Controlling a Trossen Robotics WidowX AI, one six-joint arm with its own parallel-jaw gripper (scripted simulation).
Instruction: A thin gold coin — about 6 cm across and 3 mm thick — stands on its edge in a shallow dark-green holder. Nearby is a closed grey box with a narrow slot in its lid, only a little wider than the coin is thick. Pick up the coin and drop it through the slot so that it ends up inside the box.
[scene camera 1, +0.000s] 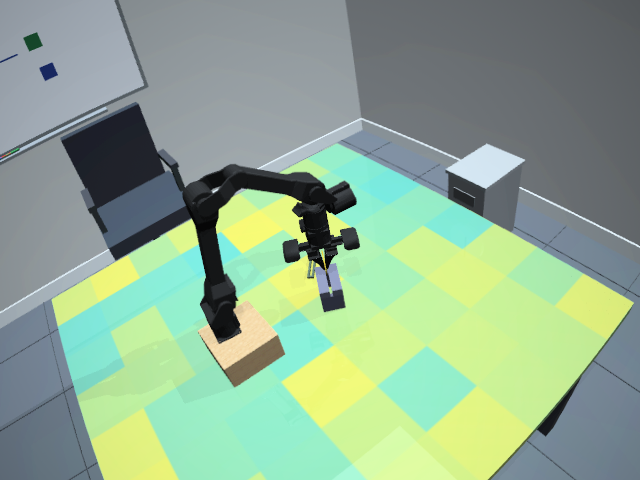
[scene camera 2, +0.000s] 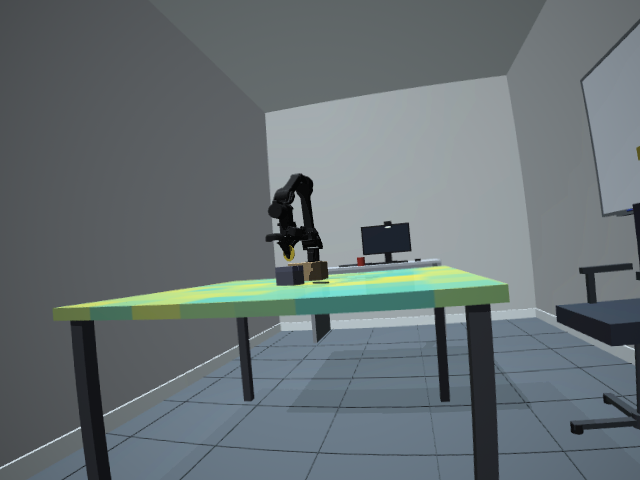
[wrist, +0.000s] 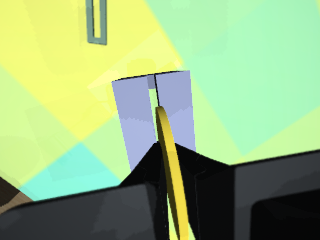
Observation:
The gripper (scene camera 1: 325, 268) holds a gold coin.
The gripper shows as well in scene camera 2 (scene camera 2: 289, 258) and in the wrist view (wrist: 162, 148).

